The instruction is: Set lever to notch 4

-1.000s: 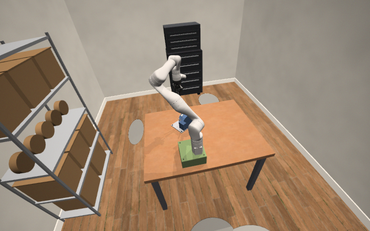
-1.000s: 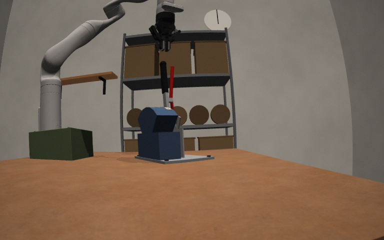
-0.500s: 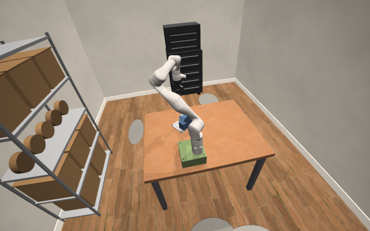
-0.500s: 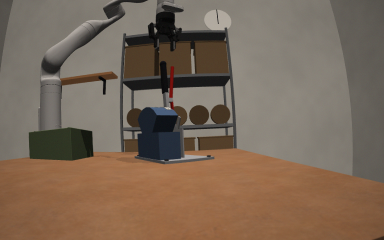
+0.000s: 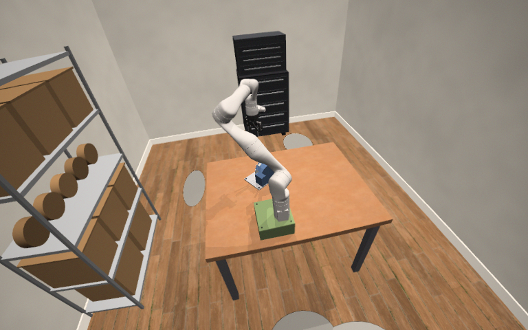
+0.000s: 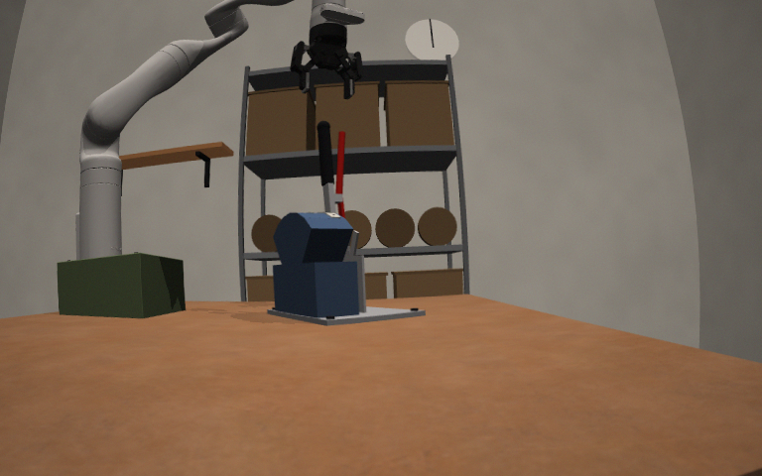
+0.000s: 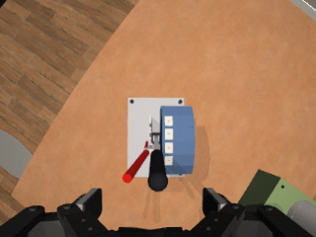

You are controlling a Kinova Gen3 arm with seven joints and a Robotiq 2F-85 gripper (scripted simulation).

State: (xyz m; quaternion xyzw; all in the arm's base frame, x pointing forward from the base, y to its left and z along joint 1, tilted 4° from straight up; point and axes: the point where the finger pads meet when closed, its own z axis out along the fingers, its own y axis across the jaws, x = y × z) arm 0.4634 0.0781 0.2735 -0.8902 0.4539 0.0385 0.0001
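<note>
Right now my hand is 2 cm short of the red bar and 21 cm above it.
</note>
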